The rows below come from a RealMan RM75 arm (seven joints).
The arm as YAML. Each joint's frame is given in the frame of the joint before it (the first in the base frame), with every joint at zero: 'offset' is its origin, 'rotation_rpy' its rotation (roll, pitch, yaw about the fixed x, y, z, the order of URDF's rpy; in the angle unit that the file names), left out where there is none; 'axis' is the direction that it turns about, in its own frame. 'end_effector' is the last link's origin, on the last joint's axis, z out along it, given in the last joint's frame.
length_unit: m
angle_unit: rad
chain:
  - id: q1
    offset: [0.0, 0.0, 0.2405]
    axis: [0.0, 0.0, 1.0]
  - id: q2
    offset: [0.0, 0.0, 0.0]
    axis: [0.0, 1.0, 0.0]
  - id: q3
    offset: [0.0, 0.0, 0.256]
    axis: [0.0, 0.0, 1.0]
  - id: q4
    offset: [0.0, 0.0, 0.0]
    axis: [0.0, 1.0, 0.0]
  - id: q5
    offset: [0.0, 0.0, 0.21]
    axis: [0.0, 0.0, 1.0]
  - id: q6
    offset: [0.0, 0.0, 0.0]
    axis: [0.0, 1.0, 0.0]
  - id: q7
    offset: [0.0, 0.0, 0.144]
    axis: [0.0, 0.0, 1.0]
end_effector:
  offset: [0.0, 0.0, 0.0]
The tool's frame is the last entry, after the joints.
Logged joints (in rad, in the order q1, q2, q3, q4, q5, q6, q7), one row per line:
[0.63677, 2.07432, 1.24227, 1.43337, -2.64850, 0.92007, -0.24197]
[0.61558, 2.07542, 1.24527, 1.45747, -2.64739, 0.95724, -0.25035]
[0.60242, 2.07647, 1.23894, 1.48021, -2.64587, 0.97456, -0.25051]
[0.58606, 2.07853, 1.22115, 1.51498, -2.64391, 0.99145, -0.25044]
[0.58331, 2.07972, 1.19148, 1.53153, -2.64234, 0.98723, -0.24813]
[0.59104, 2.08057, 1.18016, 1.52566, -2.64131, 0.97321, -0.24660]
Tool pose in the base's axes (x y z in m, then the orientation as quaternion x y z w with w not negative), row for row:
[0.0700, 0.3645, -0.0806, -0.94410, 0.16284, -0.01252, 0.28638]
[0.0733, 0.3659, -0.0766, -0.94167, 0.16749, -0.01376, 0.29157]
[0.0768, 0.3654, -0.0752, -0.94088, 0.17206, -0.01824, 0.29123]
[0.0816, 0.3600, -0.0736, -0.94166, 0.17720, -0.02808, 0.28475]
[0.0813, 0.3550, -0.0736, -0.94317, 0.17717, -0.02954, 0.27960]
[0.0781, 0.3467, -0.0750, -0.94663, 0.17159, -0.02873, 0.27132]
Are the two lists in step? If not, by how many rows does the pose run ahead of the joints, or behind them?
The pose runs 2 rows behind the joints: the pose in row i belongs to the joints in row i - 2.
